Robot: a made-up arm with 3 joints.
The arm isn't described. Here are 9 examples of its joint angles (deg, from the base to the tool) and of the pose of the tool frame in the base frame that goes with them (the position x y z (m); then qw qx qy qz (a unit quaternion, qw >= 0)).
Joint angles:
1: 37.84 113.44 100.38
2: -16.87 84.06 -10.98
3: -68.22 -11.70 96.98
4: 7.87 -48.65 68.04
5: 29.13 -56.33 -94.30
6: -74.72 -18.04 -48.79
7: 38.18 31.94 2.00
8: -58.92 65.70 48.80
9: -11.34 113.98 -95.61
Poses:
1: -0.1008 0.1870 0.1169 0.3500 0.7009 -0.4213 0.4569
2: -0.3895 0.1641 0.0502 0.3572 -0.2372 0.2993 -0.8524
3: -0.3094 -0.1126 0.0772 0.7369 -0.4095 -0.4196 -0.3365
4: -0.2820 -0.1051 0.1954 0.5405 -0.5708 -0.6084 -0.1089
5: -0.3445 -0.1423 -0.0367 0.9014 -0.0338 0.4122 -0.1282
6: -0.3469 0.0952 -0.1446 0.8074 0.4468 0.3848 0.0209
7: -0.4344 0.0228 0.0635 0.4048 -0.5325 -0.1545 -0.7271
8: -0.3460 -0.0166 0.1729 0.6507 -0.5630 0.3081 -0.4058
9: -0.1555 0.2097 -0.0969 0.1104 0.4334 0.0064 -0.8944
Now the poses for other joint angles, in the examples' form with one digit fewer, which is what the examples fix.
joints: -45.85 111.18 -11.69
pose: -0.339 0.197 0.141 0.240 -0.244 0.532 -0.775
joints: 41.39 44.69 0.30
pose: -0.428 0.060 0.032 0.312 -0.493 -0.150 -0.798
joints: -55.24 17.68 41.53
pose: -0.347 -0.098 0.042 0.856 -0.350 0.030 -0.379
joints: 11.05 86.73 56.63
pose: -0.293 0.198 0.141 0.034 -0.719 0.215 -0.660
